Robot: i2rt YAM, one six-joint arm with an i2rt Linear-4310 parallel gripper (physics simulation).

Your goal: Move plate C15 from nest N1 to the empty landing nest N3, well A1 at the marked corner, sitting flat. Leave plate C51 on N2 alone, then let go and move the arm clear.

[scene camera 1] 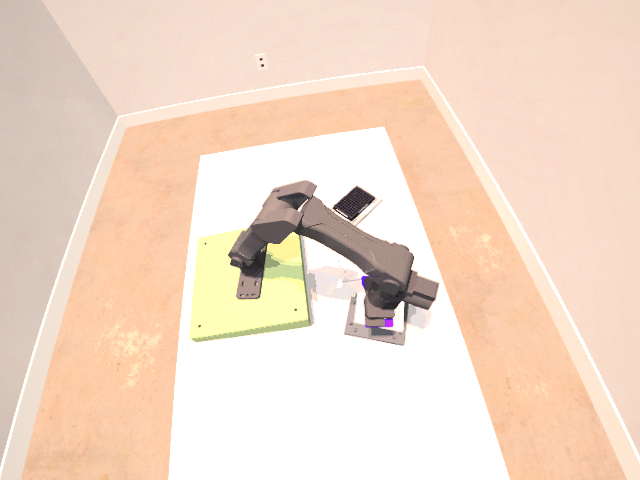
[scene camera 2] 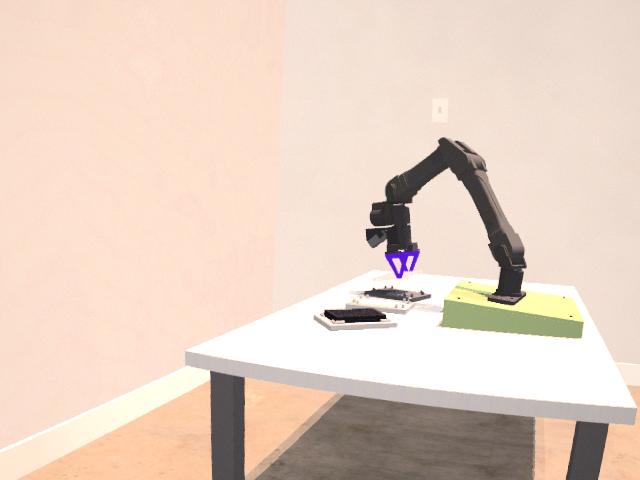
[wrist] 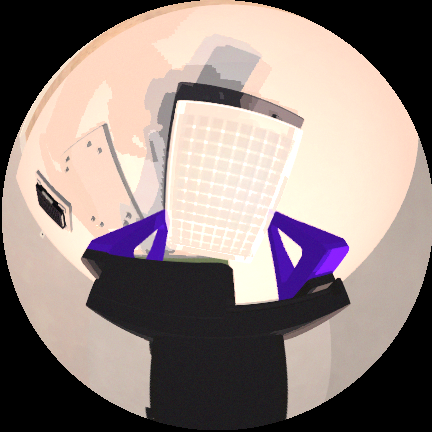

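My gripper [wrist: 217,214] [scene camera 1: 376,302] [scene camera 2: 402,266] has purple fingers and is shut on the long sides of plate C15 [wrist: 229,181], a white plate with a grid of wells. It holds the plate level a little above the dark grey nest N1 [wrist: 209,92] [scene camera 1: 356,328] [scene camera 2: 396,294]. In scene camera 1 the wrist hides most of the plate. The white landing nest N3 [wrist: 86,169] [scene camera 2: 379,306] lies empty beside N1. The black plate C51 [scene camera 1: 353,202] [scene camera 2: 355,313] [wrist: 50,203] sits on its white nest N2 beyond N3.
The arm stands on a yellow-green base slab [scene camera 1: 227,310] [scene camera 2: 511,317] on the white table [scene camera 1: 310,403] [scene camera 2: 413,371]. The arm's links reach over the table between the slab and the nests.
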